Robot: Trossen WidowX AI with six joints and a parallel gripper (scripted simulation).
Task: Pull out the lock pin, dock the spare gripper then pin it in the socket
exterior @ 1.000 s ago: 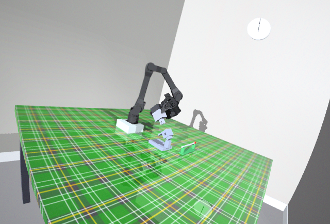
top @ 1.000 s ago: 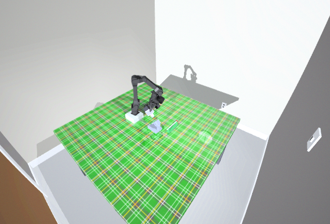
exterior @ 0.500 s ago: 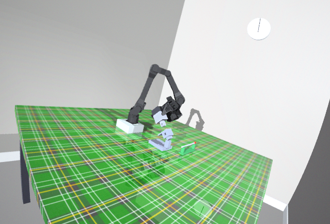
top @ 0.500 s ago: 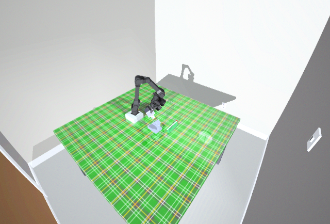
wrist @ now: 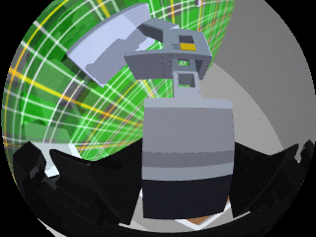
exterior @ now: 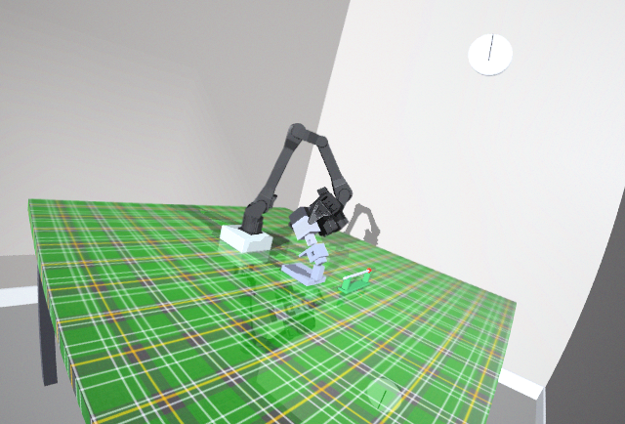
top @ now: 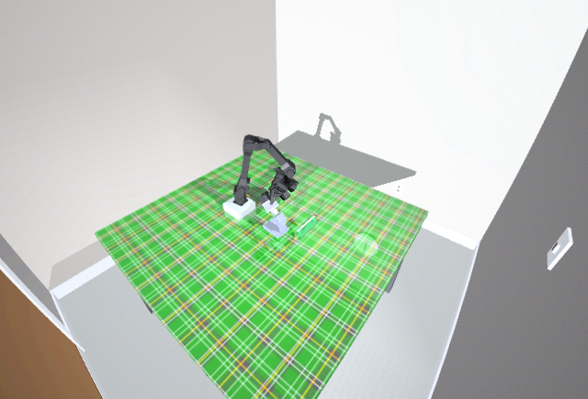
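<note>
Now: the green u-shaped cradle 17 cm ahead of my gripper tip, 9 cm to the left of it and 12 cm below it. The rest, counted from my gripper tip: light grey mount: 6 cm ahead, 1 cm to the left, 9 cm below; spare gripper: 1 cm to the left.
</note>
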